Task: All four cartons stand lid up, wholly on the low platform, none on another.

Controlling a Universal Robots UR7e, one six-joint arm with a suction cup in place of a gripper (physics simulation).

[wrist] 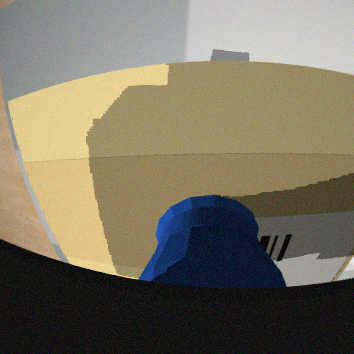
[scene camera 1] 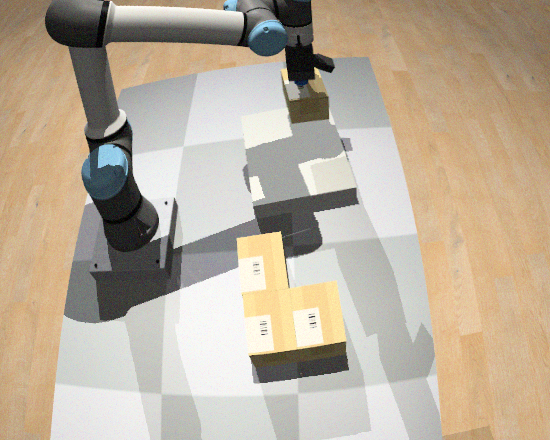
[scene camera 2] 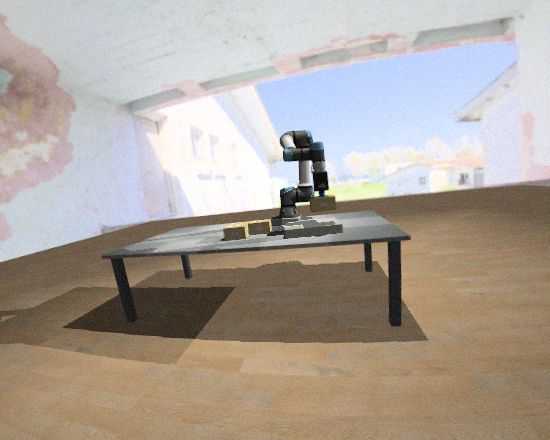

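Seen in the pictures: hand, tool point: (wrist: 204,216) (scene camera 1: 301,85) (scene camera 2: 322,198); arm's base, link origin: (scene camera 1: 132,227) (scene camera 2: 288,216).
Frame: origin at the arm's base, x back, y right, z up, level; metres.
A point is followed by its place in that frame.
Note:
My suction gripper (scene camera 1: 301,84) (scene camera 2: 322,194) (wrist: 207,215) is on the top face of a tan carton (scene camera 1: 310,109) {x -0.475, y -0.156, z 0.127 m} (scene camera 2: 323,203) {x -0.518, y -0.227, z 0.129 m} (wrist: 225,110) and holds it level, with its white label up. The carton hangs in the air above the far end of the low grey platform (scene camera 1: 270,130) {x -0.372, y -0.232, z 0.007 m} (scene camera 2: 315,230) {x -0.543, y -0.168, z -0.013 m}; a gap shows under it in scene camera 2. Three cartons stand label up on the table in front of the platform: a back left one (scene camera 1: 274,250) {x -0.342, y 0.154, z 0.036 m} (scene camera 2: 260,227) {x -0.360, y 0.170, z 0.002 m}, a front left one (scene camera 1: 259,304) {x -0.299, y 0.274, z 0.036 m} and a front right one (scene camera 1: 326,300) {x -0.429, y 0.290, z 0.036 m} (scene camera 2: 236,232) {x -0.454, y 0.304, z 0.004 m}. They stand close together in an L.
The arm's base plate (scene camera 1: 172,220) {x -0.107, y -0.007, z -0.012 m} stands on the table (scene camera 1: 210,350) {x -0.176, y 0.331, z -0.041 m} (scene camera 2: 185,249) {x -0.589, y 0.585, z -0.041 m} to the left of the platform in scene camera 1. The arm reaches across the far part of the table. The table's far edge lies close behind the held carton. Shadows cover much of the platform.

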